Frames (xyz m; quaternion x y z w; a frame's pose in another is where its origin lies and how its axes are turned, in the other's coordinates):
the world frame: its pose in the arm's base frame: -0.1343 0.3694 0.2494 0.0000 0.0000 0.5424 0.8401
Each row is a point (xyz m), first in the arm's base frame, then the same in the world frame.
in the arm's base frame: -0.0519 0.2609 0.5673
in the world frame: -0.0650 -0.1198 0.3179
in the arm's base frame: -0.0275 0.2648 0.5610
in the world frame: -0.0514 -0.1404 0.3116
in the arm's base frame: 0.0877 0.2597 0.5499
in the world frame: -0.0086 -0.2475 0.3005
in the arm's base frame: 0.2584 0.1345 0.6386
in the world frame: -0.0525 -0.4546 0.3892
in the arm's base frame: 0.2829 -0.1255 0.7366
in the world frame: -0.2793 -0.5839 0.4872
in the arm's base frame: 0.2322 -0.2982 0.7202
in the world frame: -0.4576 -0.6088 0.4708
